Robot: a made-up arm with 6 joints.
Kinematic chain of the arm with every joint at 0, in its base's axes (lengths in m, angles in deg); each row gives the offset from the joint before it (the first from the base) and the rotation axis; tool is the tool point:
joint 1: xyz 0 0 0.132 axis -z
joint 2: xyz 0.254 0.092 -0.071 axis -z
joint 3: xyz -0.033 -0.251 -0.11 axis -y
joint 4: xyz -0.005 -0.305 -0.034 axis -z
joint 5: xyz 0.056 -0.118 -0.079 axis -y
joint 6: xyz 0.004 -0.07 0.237 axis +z
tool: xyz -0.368 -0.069 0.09
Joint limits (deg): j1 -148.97..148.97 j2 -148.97..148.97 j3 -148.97..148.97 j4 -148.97..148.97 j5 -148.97..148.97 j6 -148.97..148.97
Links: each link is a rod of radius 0.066 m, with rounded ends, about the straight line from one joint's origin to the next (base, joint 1, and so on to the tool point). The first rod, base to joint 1, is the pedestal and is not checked.
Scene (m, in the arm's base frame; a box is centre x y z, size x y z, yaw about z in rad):
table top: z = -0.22
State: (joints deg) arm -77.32 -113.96 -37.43 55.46 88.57 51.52
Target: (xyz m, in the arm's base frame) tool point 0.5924 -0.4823 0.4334
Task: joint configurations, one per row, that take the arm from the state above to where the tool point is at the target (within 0.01 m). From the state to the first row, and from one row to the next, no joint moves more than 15 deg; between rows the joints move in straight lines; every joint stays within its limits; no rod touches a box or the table.
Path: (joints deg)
1: -64.06 -103.03 -43.04 57.08 87.84 53.62
2: -50.81 -92.10 -48.64 58.70 87.11 55.72
3: -37.55 -81.16 -54.25 60.32 86.38 57.82
4: -24.29 -70.23 -59.86 61.95 85.66 59.92
5: -11.03 -59.30 -65.46 63.57 84.93 62.02

